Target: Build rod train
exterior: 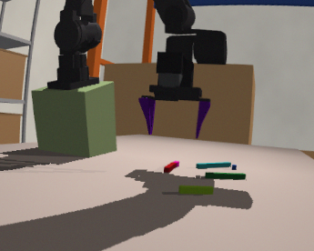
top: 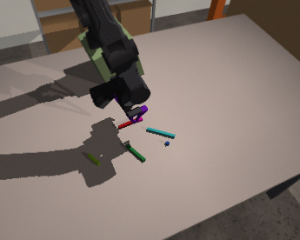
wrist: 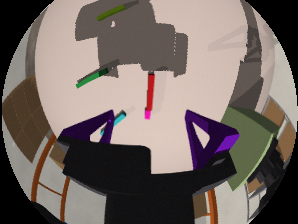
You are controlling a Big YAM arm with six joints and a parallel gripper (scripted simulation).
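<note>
My gripper is now 7 cm above the red rod. From my hand the other things lie so: magenta rod (1 cm behind, 5 cm to the left, 7 cm below); turquoise rod (7 cm ahead, 10 cm to the left, 7 cm below); green rod (12 cm ahead, 7 cm below).
</note>
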